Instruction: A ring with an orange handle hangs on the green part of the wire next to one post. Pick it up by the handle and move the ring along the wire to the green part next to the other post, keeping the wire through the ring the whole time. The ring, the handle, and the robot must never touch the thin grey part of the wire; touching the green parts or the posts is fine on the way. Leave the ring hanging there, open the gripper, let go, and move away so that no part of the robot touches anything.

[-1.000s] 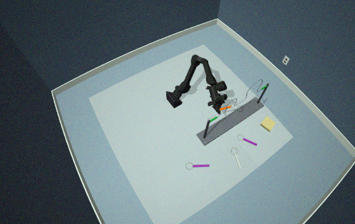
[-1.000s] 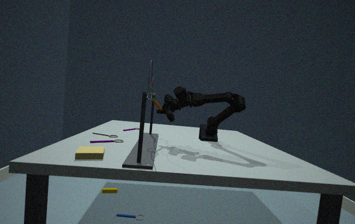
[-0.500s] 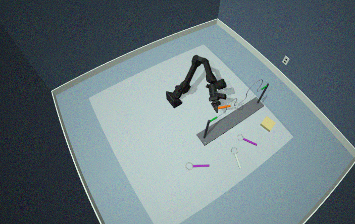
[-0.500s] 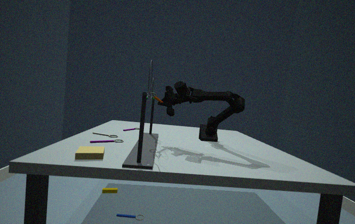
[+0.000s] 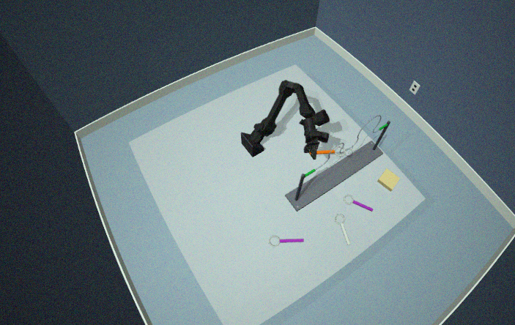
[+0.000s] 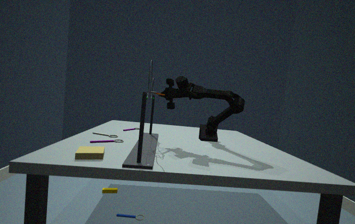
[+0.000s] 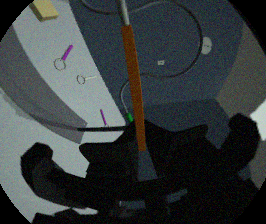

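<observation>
My gripper tip is now 90 mm to the right of the orange-handled ring, 20 mm short of it and 10 mm below it. The rest, counted from my gripper tip: yellow block 770 mm below, 300 mm ahead, 270 mm to the right; blue-handled ring 780 mm below, 90 mm ahead, 50 mm to the left; white-handled ring 300 mm ahead, 280 mm below.
</observation>
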